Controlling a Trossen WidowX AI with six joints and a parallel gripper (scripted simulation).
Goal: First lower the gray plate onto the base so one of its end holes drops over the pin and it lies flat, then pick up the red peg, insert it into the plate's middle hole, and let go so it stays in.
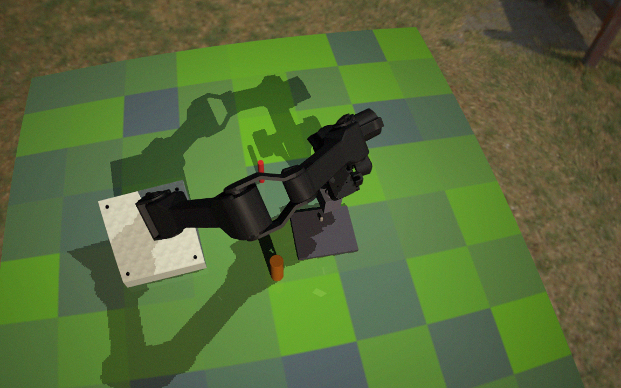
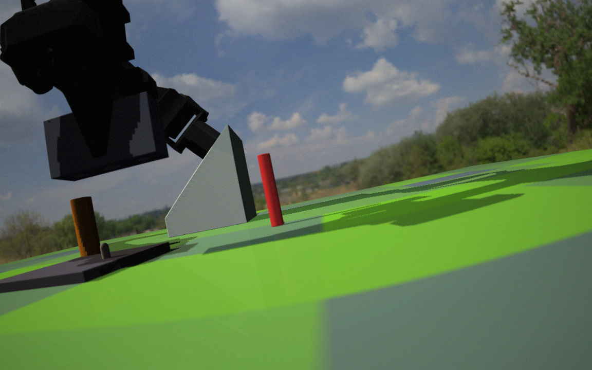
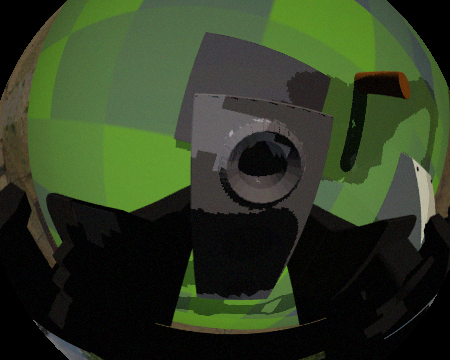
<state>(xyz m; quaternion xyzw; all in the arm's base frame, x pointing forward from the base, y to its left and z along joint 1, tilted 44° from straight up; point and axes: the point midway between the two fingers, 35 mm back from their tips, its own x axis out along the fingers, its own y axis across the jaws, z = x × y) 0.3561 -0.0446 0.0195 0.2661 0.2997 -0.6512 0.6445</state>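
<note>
My gripper tip is 110 mm past the red peg, 130 mm to the right of it and 50 mm above it. The rest, counted from my gripper tip: gray plate: 30 mm above; orange cylinder: 150 mm behind, 120 mm to the right, 50 mm below.
</note>
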